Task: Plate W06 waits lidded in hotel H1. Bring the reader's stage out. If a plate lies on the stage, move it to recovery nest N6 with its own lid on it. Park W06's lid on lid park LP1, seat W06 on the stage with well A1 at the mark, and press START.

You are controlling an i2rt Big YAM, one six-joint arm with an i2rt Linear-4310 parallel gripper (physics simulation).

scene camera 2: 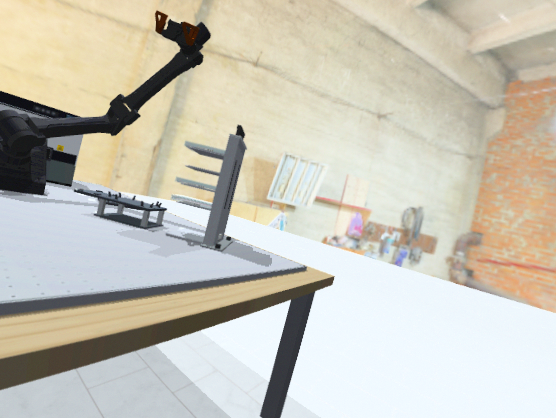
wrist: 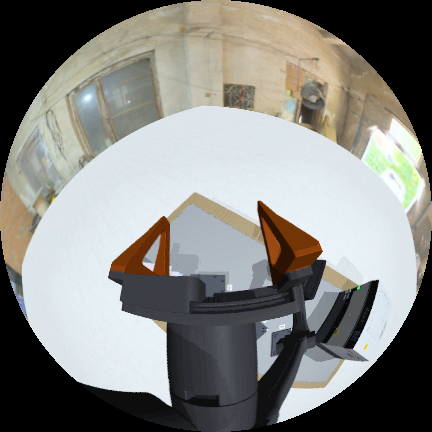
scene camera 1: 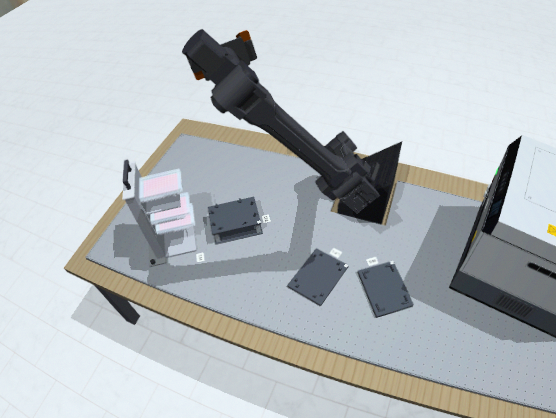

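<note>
My gripper is open and empty, high above the table's back edge. The grey hotel stands at the table's left end in scene camera 1. Its shelves hold several pink-welled plates, among them a top plate; which is W06 I cannot tell. The reader stands at the right with a green light; no stage shows outside it and START is not legible. Two low dark nests lie between; their tags are too small to read surely.
A raised dark platform with pegs stands beside the hotel, between it and the arm base. The arm base stands at the table's back edge. The wooden table edge runs along the front.
</note>
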